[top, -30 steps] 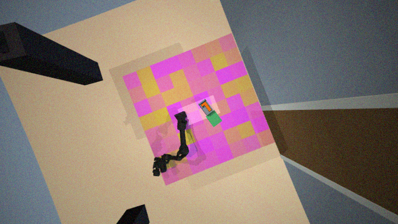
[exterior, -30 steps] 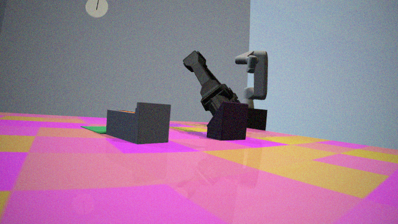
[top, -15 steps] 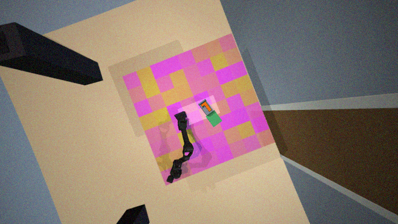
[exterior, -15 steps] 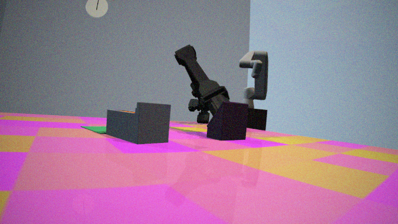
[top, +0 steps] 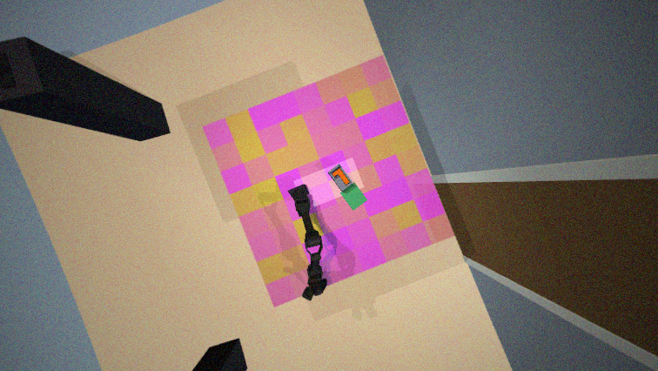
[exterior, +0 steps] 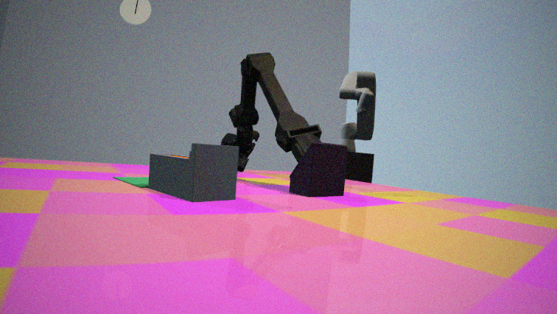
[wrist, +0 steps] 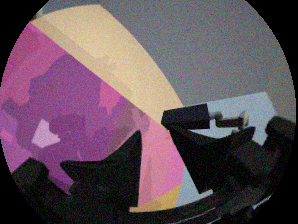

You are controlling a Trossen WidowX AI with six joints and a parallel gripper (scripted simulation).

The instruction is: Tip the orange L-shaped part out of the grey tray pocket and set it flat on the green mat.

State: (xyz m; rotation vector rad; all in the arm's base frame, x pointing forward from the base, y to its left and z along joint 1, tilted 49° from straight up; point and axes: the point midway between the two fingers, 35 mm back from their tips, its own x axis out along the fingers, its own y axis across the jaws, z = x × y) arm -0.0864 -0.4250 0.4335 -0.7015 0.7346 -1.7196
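The orange L-shaped part lies 66 cm to the left of my gripper tip, 38 cm ahead of it and 2 cm above it. Round my gripper tip: green mat 50 cm to the left, 44 cm ahead, 4 cm below.
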